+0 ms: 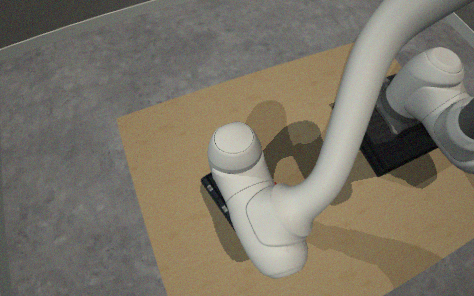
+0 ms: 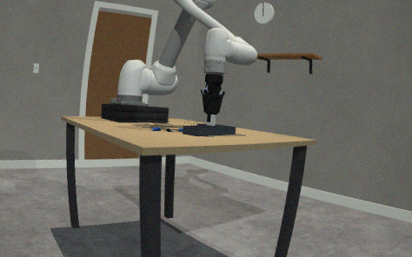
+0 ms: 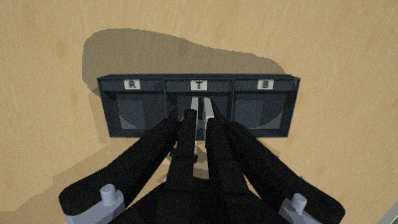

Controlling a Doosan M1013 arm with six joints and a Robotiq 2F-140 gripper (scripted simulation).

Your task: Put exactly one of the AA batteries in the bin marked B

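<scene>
The bin strip is 3 cm below my hand. Round my hand: black battery (9 cm behind, 1 cm to the left, 4 cm below); red battery (15 cm behind, 1 cm to the left, 4 cm below).
</scene>
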